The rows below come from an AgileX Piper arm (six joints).
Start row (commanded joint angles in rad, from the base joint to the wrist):
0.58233, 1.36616, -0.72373, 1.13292, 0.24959, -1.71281
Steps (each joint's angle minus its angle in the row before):
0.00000, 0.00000, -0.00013, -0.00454, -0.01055, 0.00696
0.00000, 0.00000, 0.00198, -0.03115, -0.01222, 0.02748
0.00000, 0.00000, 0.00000, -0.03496, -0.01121, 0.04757
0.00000, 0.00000, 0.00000, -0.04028, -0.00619, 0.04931
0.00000, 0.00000, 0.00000, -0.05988, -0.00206, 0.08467
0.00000, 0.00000, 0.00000, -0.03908, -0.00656, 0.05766
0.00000, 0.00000, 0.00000, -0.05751, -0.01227, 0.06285
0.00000, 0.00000, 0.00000, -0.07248, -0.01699, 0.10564
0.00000, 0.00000, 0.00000, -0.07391, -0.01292, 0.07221
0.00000, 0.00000, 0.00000, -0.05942, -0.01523, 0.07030
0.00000, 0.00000, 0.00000, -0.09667, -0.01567, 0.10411
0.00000, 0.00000, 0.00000, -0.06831, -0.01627, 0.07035
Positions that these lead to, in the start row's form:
0.58233, 1.36616, -0.72386, 1.12838, 0.23904, -1.70585
0.58233, 1.36616, -0.72188, 1.09723, 0.22682, -1.67837
0.58233, 1.36616, -0.72188, 1.06227, 0.21561, -1.63080
0.58233, 1.36616, -0.72188, 1.02199, 0.20942, -1.58149
0.58233, 1.36616, -0.72188, 0.96211, 0.20736, -1.49682
0.58233, 1.36616, -0.72188, 0.92303, 0.20080, -1.43916
0.58233, 1.36616, -0.72188, 0.86552, 0.18853, -1.37631
0.58233, 1.36616, -0.72188, 0.79304, 0.17154, -1.27067
0.58233, 1.36616, -0.72188, 0.71913, 0.15862, -1.19846
0.58233, 1.36616, -0.72188, 0.65971, 0.14339, -1.12816
0.58233, 1.36616, -0.72188, 0.56304, 0.12772, -1.02405
0.58233, 1.36616, -0.72188, 0.49473, 0.11145, -0.95370

